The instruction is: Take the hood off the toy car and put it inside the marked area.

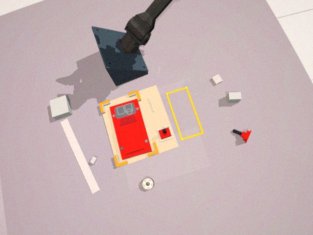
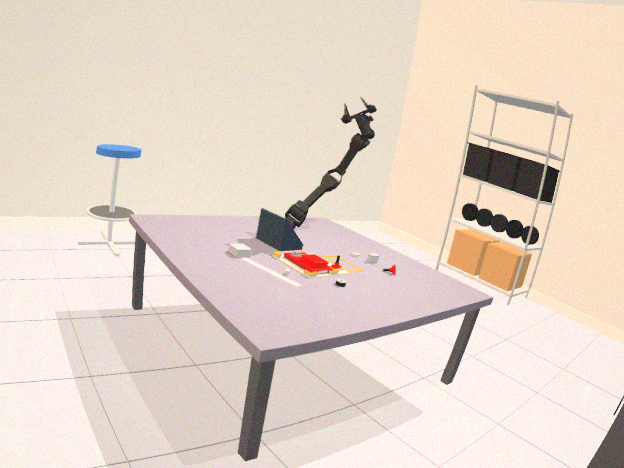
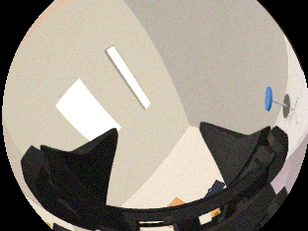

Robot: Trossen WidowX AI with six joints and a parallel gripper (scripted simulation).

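Right now my gripper tip is 710 mm above the hood, 440 mm to the left of it and 340 mm short of it. Also, from my gripper tip: white strip 750 mm below, 650 mm to the right, 300 mm ahead.
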